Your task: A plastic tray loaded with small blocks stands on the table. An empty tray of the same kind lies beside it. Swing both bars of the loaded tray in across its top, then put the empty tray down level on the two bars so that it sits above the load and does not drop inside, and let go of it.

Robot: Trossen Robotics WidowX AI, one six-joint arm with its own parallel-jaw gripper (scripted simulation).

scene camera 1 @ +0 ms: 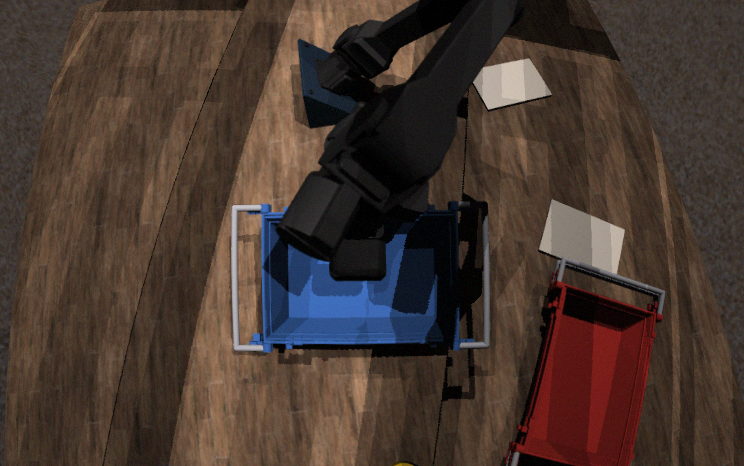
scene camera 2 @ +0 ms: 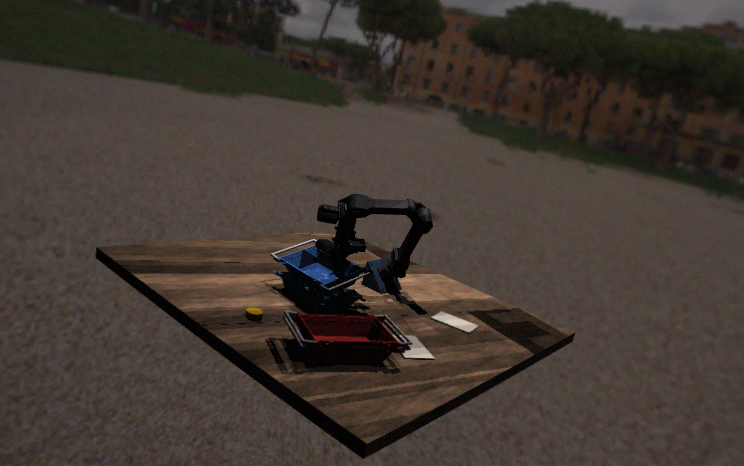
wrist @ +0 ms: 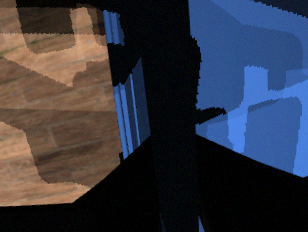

Labels:
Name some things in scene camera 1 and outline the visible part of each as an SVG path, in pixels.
The gripper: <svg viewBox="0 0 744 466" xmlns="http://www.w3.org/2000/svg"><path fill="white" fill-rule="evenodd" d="M428 181L402 205L398 203L383 215L370 205L362 206L359 209L336 254L329 262L329 274L334 281L381 281L386 276L386 242L362 239L378 239L383 236L383 215L411 223L427 211L429 207ZM384 173L381 181L391 188L395 182Z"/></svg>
A blue tray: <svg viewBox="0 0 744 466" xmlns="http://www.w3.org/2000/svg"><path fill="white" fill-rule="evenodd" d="M488 203L486 201L449 201L448 210L435 210L434 204L429 204L427 211L411 223L383 215L383 236L378 239L362 239L386 242L386 276L381 281L334 281L329 274L329 262L311 258L282 240L276 232L276 227L288 206L284 206L284 212L271 212L271 205L269 204L233 205L231 208L233 349L235 351L263 351L271 353L273 351L273 344L286 344L286 349L293 349L293 345L387 343L430 343L430 348L437 347L437 343L449 342L449 349L452 351L488 348L490 346L491 316ZM248 212L248 215L262 214L261 248L264 341L250 341L249 344L240 345L238 212ZM481 208L484 332L483 342L474 343L474 339L459 339L460 272L458 211L472 211L472 208Z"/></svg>

